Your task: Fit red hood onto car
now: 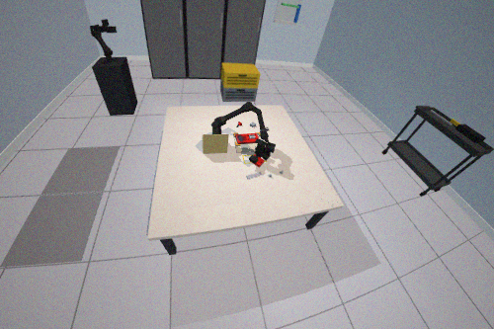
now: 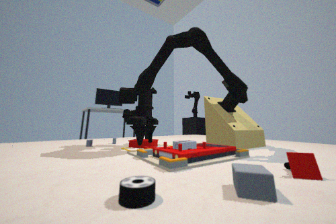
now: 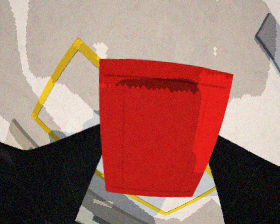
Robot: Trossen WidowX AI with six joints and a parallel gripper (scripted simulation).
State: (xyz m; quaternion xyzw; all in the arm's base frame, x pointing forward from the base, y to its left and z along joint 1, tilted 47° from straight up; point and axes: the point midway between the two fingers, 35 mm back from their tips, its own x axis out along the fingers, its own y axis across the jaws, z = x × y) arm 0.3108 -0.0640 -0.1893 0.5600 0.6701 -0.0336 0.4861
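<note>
My gripper tip is 30 mm short of the grey engine block, 260 mm to the right of it and 20 mm below it. Round my gripper tip: jig 230 mm to the left; red hood 10 mm above; black wheel 220 mm ahead, 380 mm to the left.
</note>
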